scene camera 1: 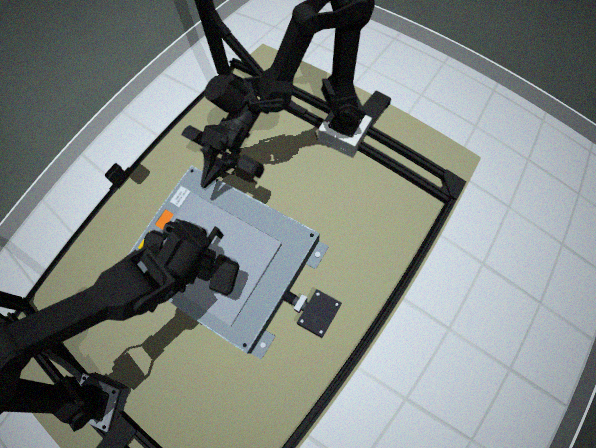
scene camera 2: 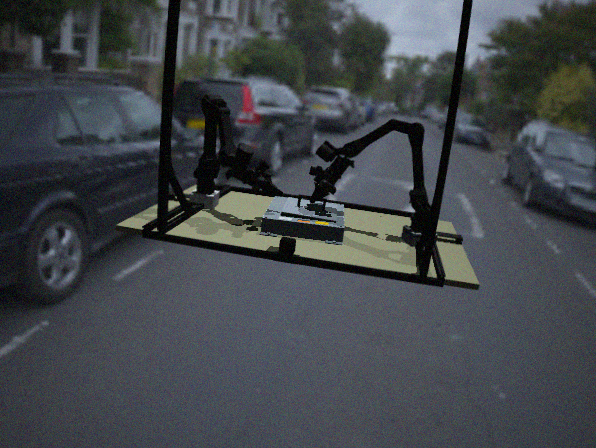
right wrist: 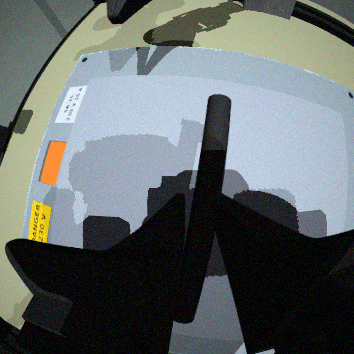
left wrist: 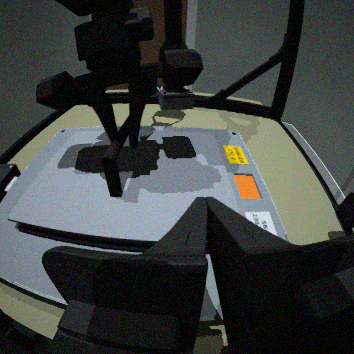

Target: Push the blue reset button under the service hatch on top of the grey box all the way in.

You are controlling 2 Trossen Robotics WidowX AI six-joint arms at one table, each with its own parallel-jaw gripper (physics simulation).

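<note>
The grey box [scene camera 1: 282,272] [scene camera 2: 300,230] [left wrist: 25,265] [right wrist: 225,62] lies on the table. Its service hatch [scene camera 1: 250,250] [left wrist: 75,205] [right wrist: 300,125] lies nearly flat, with a dark gap under its near edge in the left wrist view. The blue reset button does not show; the hatch covers the area under it. My right gripper [left wrist: 125,149] [right wrist: 197,200] is shut on the black hatch handle [scene camera 1: 216,233] [left wrist: 115,175] [right wrist: 217,122]. My left gripper [scene camera 1: 204,186] [scene camera 2: 281,193] [left wrist: 203,204] is shut and empty, its tips above the box's upper edge in scene camera 1.
An orange patch [scene camera 1: 164,219] [left wrist: 248,186] [right wrist: 53,162] lies between a yellow label [left wrist: 235,155] [right wrist: 40,220] and a white label [scene camera 1: 180,197] [right wrist: 70,105] on the box's rim. A dark square plate [scene camera 1: 320,313] sits beside the box, joined by a short connector. Black rails frame the table.
</note>
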